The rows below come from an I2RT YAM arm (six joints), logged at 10 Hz.
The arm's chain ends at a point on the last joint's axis. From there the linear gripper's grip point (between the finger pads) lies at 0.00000 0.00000 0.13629 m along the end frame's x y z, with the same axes.
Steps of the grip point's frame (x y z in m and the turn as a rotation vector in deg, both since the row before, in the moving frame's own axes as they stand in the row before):
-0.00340 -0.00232 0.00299 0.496 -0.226 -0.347
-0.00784 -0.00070 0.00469 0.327 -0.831 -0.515
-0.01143 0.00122 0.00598 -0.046 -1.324 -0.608
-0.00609 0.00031 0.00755 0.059 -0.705 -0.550
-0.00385 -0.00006 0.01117 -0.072 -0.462 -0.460
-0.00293 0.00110 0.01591 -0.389 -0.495 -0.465
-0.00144 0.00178 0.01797 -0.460 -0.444 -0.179
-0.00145 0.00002 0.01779 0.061 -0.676 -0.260
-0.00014 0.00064 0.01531 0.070 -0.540 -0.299
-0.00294 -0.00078 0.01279 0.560 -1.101 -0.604
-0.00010 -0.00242 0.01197 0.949 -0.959 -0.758
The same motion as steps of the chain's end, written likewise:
-0.00286 -0.00114 0.00300 0.496 -0.226 -0.347
-0.00586 0.00007 0.00471 0.327 -0.831 -0.515
-0.00828 0.00109 0.00602 -0.046 -1.324 -0.608
-0.00441 0.00044 0.00756 0.059 -0.705 -0.550
-0.00275 -0.00024 0.01117 -0.072 -0.462 -0.460
-0.00176 0.00017 0.01592 -0.389 -0.495 -0.465
-0.00039 0.00068 0.01798 -0.460 -0.444 -0.179
0.00016 0.00016 0.01780 0.061 -0.676 -0.260
0.00114 0.00080 0.01532 0.070 -0.540 -0.299
-0.00031 0.00054 0.01282 0.560 -1.101 -0.604
0.00220 -0.00018 0.01201 0.949 -0.959 -0.758

